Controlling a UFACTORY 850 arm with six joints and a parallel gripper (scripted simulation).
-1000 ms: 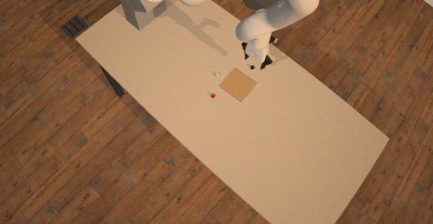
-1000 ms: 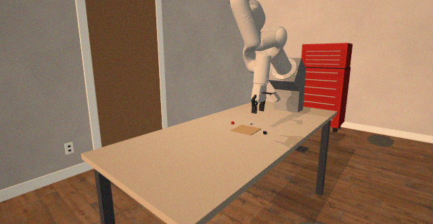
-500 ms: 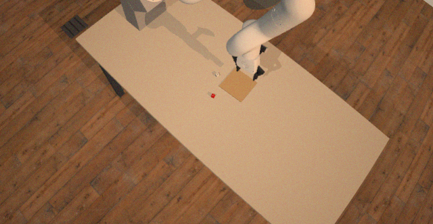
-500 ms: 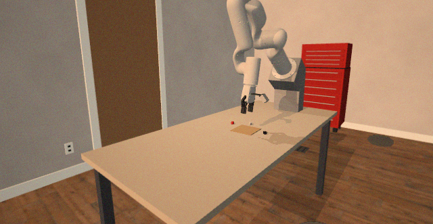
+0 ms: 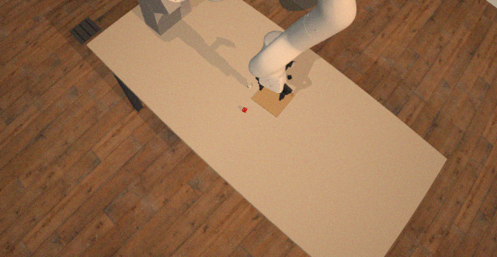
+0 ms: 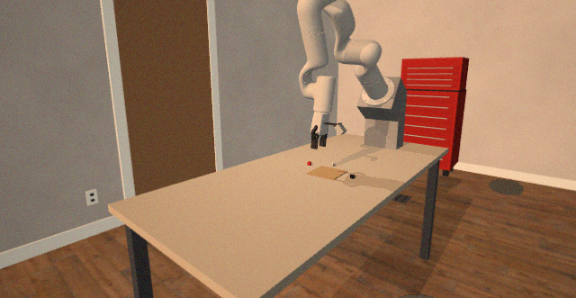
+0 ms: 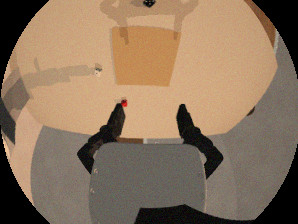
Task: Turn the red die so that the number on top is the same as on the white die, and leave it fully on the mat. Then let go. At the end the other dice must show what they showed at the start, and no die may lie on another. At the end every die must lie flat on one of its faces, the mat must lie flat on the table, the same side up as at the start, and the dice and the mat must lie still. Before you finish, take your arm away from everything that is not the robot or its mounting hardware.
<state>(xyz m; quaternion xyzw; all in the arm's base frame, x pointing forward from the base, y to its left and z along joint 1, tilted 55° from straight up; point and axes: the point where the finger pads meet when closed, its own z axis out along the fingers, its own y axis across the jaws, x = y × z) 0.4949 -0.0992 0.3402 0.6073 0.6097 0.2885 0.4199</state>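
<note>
Now: hand 120 mm above the red die, 80 mm to the left of it and 80 mm past it. Round my hand: black die 170 mm to the left, 120 mm below, 20 mm ahead; then white die 120 mm below, 120 mm behind, 40 mm to the left; then mat 120 mm below, 40 mm to the left.
</note>
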